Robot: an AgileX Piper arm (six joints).
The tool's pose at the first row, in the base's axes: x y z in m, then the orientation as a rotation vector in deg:
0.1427, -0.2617, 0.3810, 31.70, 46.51, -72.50
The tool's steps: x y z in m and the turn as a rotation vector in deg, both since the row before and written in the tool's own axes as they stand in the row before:
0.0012, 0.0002, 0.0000, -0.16, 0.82, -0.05
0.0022, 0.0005, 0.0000, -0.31, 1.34, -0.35
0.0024, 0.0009, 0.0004, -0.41, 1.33, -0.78
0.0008, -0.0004, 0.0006, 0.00, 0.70, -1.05
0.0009, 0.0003, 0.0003, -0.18, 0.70, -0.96
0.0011, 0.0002, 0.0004, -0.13, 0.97, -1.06
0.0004, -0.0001, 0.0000, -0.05, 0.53, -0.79
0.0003, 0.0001, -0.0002, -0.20, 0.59, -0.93
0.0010, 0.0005, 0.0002, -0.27, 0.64, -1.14
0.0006, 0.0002, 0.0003, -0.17, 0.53, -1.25
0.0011, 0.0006, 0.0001, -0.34, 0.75, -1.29
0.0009, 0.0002, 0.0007, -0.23, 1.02, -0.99
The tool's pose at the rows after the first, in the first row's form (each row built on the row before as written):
0.1430, -0.2624, 0.3800, 32.10, 47.31, -72.32
0.1437, -0.2636, 0.3782, 32.63, 48.74, -72.23
0.1448, -0.2651, 0.3764, 32.91, 50.39, -72.48
0.1446, -0.2661, 0.3761, 32.99, 51.38, -73.30
0.1450, -0.2668, 0.3755, 32.96, 52.44, -73.94
0.1453, -0.2677, 0.3748, 33.11, 53.73, -74.64
0.1452, -0.2679, 0.3745, 33.12, 54.51, -75.22
0.1452, -0.2679, 0.3741, 33.00, 55.49, -75.83
0.1457, -0.2685, 0.3733, 32.77, 56.64, -76.58
0.1459, -0.2690, 0.3729, 32.49, 57.68, -77.50
0.1464, -0.2696, 0.3719, 32.21, 59.02, -78.32
0.1467, -0.2706, 0.3714, 32.34, 60.39, -78.89

